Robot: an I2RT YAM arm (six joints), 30 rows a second.
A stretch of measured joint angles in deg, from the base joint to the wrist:
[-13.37 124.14 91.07 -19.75 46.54 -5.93]
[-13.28 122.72 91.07 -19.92 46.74 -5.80]
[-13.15 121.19 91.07 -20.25 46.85 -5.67]
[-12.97 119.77 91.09 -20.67 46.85 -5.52]
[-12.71 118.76 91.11 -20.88 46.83 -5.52]
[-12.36 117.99 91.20 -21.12 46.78 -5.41]
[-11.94 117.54 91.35 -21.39 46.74 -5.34]
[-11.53 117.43 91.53 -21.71 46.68 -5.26]
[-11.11 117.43 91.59 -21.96 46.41 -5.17]
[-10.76 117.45 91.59 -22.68 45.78 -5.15]
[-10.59 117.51 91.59 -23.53 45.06 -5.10]
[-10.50 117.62 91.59 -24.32 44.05 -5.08]
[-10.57 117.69 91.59 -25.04 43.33 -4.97]
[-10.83 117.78 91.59 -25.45 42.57 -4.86]
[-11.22 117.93 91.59 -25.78 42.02 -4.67]
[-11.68 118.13 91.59 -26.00 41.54 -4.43]
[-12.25 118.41 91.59 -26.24 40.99 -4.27]
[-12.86 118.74 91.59 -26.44 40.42 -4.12]
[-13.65 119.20 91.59 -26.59 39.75 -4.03]
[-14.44 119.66 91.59 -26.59 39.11 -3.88]
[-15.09 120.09 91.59 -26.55 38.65 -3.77]
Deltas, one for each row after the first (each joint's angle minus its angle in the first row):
[0.09 -1.42 0.00 -0.17 0.20 0.13]
[0.22 -2.95 0.00 -0.50 0.31 0.26]
[0.40 -4.37 0.02 -0.92 0.31 0.41]
[0.66 -5.38 0.04 -1.13 0.29 0.41]
[1.01 -6.15 0.13 -1.37 0.24 0.52]
[1.43 -6.60 0.28 -1.64 0.20 0.59]
[1.84 -6.71 0.46 -1.96 0.14 0.67]
[2.26 -6.71 0.52 -2.21 -0.13 0.76]
[2.61 -6.69 0.52 -2.93 -0.76 0.78]
[2.78 -6.63 0.52 -3.78 -1.48 0.83]
[2.87 -6.52 0.52 -4.57 -2.49 0.85]
[2.80 -6.45 0.52 -5.29 -3.21 0.96]
[2.54 -6.36 0.52 -5.70 -3.97 1.07]
[2.15 -6.21 0.52 -6.03 -4.52 1.26]
[1.69 -6.01 0.52 -6.25 -5.00 1.50]
[1.12 -5.73 0.52 -6.49 -5.55 1.66]
[0.51 -5.40 0.52 -6.69 -6.12 1.81]
[-0.28 -4.94 0.52 -6.84 -6.79 1.90]
[-1.07 -4.48 0.52 -6.84 -7.43 2.05]
[-1.72 -4.05 0.52 -6.80 -7.89 2.16]

